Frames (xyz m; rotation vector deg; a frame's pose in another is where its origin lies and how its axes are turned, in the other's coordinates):
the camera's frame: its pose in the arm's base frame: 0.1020 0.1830 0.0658 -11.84 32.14 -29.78
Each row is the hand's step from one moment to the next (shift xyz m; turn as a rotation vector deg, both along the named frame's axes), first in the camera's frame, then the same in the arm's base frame.
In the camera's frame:
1: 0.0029 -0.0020 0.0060 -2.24 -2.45 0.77
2: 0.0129 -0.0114 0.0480 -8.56 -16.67 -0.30
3: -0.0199 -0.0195 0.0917 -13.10 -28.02 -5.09
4: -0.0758 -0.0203 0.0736 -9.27 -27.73 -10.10
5: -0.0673 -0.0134 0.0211 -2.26 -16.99 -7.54
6: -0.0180 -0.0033 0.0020 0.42 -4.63 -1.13
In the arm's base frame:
1: 0.0046 -0.0029 0.0043 -2.20 -0.88 2.45
2: 0.0313 -0.0142 0.0377 -13.22 -9.74 9.03
3: 0.0285 -0.0019 0.0915 -23.84 -17.26 10.79
4: -0.0223 0.0258 0.1020 -23.73 -19.25 4.80
5: -0.0424 0.0247 0.0524 -12.82 -13.65 0.27
6: -0.0133 0.0067 0.0109 -2.23 -4.22 0.37

